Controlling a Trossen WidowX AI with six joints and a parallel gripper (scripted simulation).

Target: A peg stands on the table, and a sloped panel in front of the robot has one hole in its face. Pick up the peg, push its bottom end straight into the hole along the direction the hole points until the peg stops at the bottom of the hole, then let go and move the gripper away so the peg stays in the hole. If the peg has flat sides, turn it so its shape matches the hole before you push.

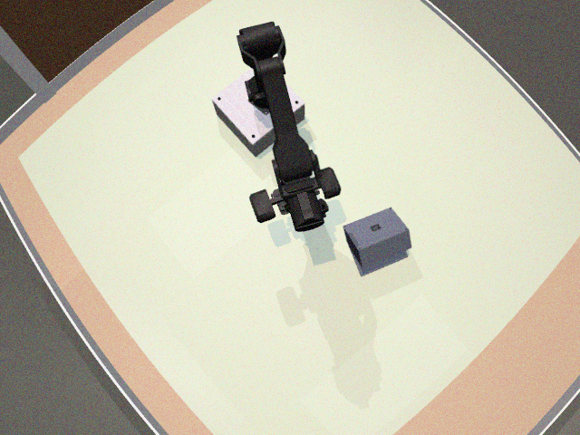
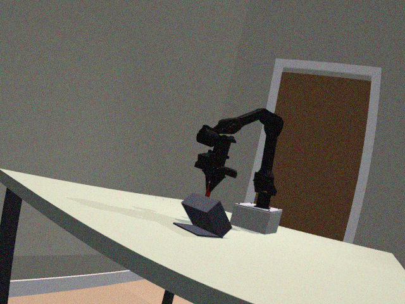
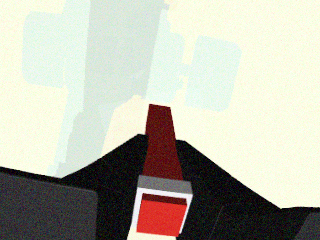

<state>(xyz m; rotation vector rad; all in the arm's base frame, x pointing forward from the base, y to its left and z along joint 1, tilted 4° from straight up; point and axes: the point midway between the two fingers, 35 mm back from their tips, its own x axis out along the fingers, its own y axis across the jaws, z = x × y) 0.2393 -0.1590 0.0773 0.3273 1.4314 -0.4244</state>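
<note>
My gripper tip is 180 mm short of the grey sloped panel, 90 mm to the right of it and 70 mm above it. From my gripper tip the other things lie so: flat foot plate (200 mm ahead, 80 mm to the left, 120 mm below); then red square peg (20 mm above).
</note>
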